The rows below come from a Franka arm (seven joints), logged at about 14 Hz.
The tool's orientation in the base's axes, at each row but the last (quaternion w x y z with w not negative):
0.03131, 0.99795, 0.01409, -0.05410
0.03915, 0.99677, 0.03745, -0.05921
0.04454, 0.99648, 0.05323, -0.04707
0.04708, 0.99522, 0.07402, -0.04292
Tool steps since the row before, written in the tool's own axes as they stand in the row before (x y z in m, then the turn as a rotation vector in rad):
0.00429, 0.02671, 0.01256, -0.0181, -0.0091, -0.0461
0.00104, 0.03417, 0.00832, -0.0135, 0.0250, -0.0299
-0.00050, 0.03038, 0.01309, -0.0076, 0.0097, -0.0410
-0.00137, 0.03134, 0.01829, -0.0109, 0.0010, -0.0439
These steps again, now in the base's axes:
0.00376, -0.02734, -0.01130, -0.0133, 0.0116, 0.0472
0.00278, -0.03458, -0.00585, -0.0079, -0.0233, 0.0331
0.00169, -0.03137, -0.01039, -0.0028, -0.0065, 0.0422
0.00196, -0.03288, -0.01528, -0.0071, 0.0018, 0.0446

